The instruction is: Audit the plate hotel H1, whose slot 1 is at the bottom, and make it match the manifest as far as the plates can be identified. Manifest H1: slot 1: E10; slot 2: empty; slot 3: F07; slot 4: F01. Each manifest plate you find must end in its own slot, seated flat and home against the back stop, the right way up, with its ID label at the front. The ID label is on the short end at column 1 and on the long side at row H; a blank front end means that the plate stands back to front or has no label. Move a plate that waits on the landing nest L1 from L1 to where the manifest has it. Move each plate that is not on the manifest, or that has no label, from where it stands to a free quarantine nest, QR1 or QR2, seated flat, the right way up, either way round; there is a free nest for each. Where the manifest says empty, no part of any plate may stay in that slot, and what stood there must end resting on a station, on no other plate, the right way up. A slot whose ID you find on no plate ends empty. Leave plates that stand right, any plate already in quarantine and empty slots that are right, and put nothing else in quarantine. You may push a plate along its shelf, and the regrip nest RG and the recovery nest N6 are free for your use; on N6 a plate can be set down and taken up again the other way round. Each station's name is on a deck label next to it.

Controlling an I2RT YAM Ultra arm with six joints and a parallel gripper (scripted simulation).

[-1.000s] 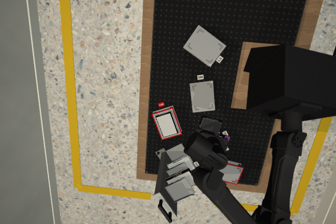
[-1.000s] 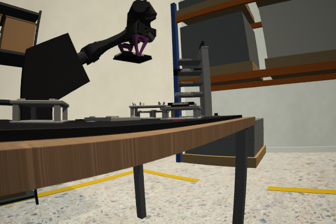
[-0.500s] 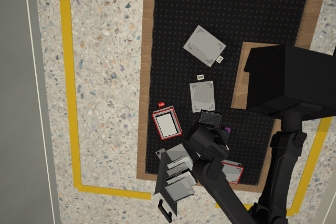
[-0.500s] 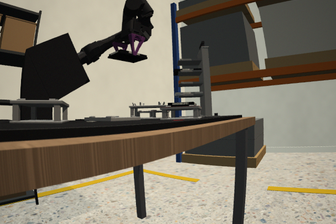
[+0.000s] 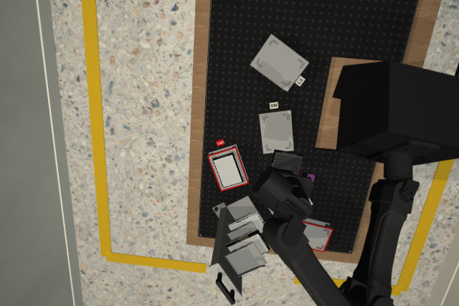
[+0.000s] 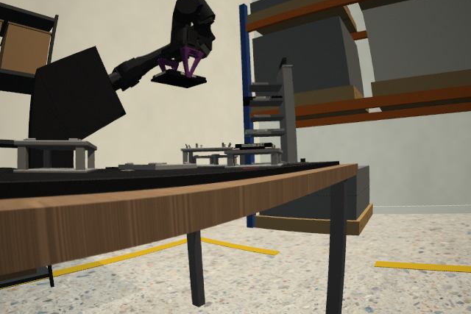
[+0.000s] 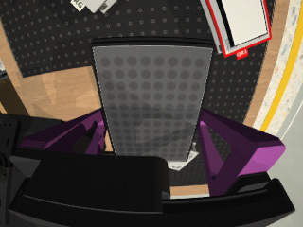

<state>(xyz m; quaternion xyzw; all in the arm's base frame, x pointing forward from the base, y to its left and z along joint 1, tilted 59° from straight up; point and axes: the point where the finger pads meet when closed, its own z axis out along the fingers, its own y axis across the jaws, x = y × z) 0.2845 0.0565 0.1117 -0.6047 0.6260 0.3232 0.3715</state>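
The recovery nest N6 lies 10 mm ahead of my hand, 70 mm to the right of it and 230 mm below it. The rest, counted from my hand: regrip nest RG: 90 mm behind, 190 mm to the left, 180 mm below; then white well plate: 50 mm ahead, 310 mm to the left, 130 mm below; then quarantine nest QR1: 170 mm ahead, 110 mm to the left, 200 mm below.
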